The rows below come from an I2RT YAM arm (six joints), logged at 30 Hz.
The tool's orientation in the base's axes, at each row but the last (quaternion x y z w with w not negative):
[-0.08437, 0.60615, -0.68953, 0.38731]
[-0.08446, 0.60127, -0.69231, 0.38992]
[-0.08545, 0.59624, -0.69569, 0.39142]
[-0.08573, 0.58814, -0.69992, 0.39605]
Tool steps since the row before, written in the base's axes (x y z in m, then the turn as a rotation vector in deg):
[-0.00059, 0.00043, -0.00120, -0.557, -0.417, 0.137]
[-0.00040, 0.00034, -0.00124, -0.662, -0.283, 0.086]
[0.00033, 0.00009, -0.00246, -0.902, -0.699, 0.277]
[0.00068, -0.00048, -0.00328, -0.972, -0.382, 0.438]
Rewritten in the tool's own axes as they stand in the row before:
[0.00055, 0.00084, -0.00098, 0.599, -0.379, 0.029]
[0.00049, 0.00095, -0.00082, 0.603, -0.375, -0.148]
[0.00057, 0.00235, -0.00055, 0.968, -0.660, 0.081]
[0.00099, 0.00323, -0.00020, 0.752, -0.833, -0.152]

